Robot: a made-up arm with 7 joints. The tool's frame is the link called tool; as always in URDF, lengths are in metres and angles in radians.
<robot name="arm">
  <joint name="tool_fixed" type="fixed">
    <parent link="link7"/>
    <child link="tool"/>
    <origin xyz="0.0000 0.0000 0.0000" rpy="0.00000 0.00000 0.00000"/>
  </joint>
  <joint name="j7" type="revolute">
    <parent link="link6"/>
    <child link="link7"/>
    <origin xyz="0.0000 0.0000 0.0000" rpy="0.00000 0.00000 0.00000"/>
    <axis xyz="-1 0 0"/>
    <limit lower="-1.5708" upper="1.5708"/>
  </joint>
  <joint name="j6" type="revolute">
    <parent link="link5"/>
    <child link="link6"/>
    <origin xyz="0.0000 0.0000 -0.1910" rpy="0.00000 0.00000 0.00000"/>
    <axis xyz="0 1 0"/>
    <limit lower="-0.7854" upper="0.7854"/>
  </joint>
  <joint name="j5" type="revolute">
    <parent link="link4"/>
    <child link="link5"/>
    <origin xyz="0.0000 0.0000 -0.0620" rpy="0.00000 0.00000 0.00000"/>
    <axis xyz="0 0 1"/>
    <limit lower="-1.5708" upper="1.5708"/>
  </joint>
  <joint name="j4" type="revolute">
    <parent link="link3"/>
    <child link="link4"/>
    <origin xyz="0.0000 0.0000 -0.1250" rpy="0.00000 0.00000 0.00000"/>
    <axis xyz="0 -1 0"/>
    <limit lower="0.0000" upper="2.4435"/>
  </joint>
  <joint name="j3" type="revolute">
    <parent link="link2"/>
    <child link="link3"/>
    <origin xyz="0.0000 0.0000 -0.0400" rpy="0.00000 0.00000 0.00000"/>
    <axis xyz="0 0 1"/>
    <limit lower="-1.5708" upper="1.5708"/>
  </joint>
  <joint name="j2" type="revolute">
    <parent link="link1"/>
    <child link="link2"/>
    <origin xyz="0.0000 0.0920 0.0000" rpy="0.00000 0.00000 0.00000"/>
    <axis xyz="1 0 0"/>
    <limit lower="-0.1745" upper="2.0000"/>
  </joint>
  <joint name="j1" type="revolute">
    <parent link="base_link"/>
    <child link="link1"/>
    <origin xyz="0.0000 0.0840 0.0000" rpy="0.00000 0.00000 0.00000"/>
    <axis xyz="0 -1 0"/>
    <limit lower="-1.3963" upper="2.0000"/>
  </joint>
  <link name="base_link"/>
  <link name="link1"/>
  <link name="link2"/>
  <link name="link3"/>
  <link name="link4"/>
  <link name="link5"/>
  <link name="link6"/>
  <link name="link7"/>
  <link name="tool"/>
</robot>
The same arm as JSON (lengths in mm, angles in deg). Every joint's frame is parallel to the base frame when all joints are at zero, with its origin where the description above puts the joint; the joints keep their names.
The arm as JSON. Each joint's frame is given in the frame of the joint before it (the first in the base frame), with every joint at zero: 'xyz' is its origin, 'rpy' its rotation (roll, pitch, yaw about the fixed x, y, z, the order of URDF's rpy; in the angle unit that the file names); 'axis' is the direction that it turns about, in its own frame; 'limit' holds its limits. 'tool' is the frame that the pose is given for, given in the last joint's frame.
{
  "units": {
    "length": "mm",
    "angle": "deg"
  },
  "joints": [
    {
      "name": "j1",
      "type": "revolute",
      "origin": {
        "xyz": [
          0.0,
          84.0,
          0.0
        ],
        "rpy": [
          0.0,
          0.0,
          0.0
        ]
      },
      "axis": "-y",
      "limit": {
        "lower": -80.0,
        "upper": 114.59
      }
    },
    {
      "name": "j2",
      "type": "revolute",
      "origin": {
        "xyz": [
          0.0,
          92.0,
          0.0
        ],
        "rpy": [
          0.0,
          0.0,
          0.0
        ]
      },
      "axis": "+x",
      "limit": {
        "lower": -10.0,
        "upper": 114.59
      }
    },
    {
      "name": "j3",
      "type": "revolute",
      "origin": {
        "xyz": [
          0.0,
          0.0,
          -40.0
        ],
        "rpy": [
          0.0,
          0.0,
          0.0
        ]
      },
      "axis": "+z",
      "limit": {
        "lower": -90.0,
        "upper": 90.0
      }
    },
    {
      "name": "j4",
      "type": "revolute",
      "origin": {
        "xyz": [
          0.0,
          0.0,
          -125.0
        ],
        "rpy": [
          0.0,
          0.0,
          0.0
        ]
      },
      "axis": "-y",
      "limit": {
        "lower": 0.0,
        "upper": 140.0
      }
    },
    {
      "name": "j5",
      "type": "revolute",
      "origin": {
        "xyz": [
          0.0,
          0.0,
          -62.0
        ],
        "rpy": [
          0.0,
          0.0,
          0.0
        ]
      },
      "axis": "+z",
      "limit": {
        "lower": -90.0,
        "upper": 90.0
      }
    },
    {
      "name": "j6",
      "type": "revolute",
      "origin": {
        "xyz": [
          0.0,
          0.0,
          -191.0
        ],
        "rpy": [
          0.0,
          0.0,
          0.0
        ]
      },
      "axis": "+y",
      "limit": {
        "lower": -45.0,
        "upper": 45.0
      }
    },
    {
      "name": "j7",
      "type": "revolute",
      "origin": {
        "xyz": [
          0.0,
          0.0,
          0.0
        ],
        "rpy": [
          0.0,
          0.0,
          0.0
        ]
      },
      "axis": "-x",
      "limit": {
        "lower": -90.0,
        "upper": 90.0
      }
    }
  ],
  "tool": {
    "origin": {
      "xyz": [
        0.0,
        0.0,
        0.0
      ],
      "rpy": [
        0.0,
        0.0,
        0.0
      ]
    }
  }
}

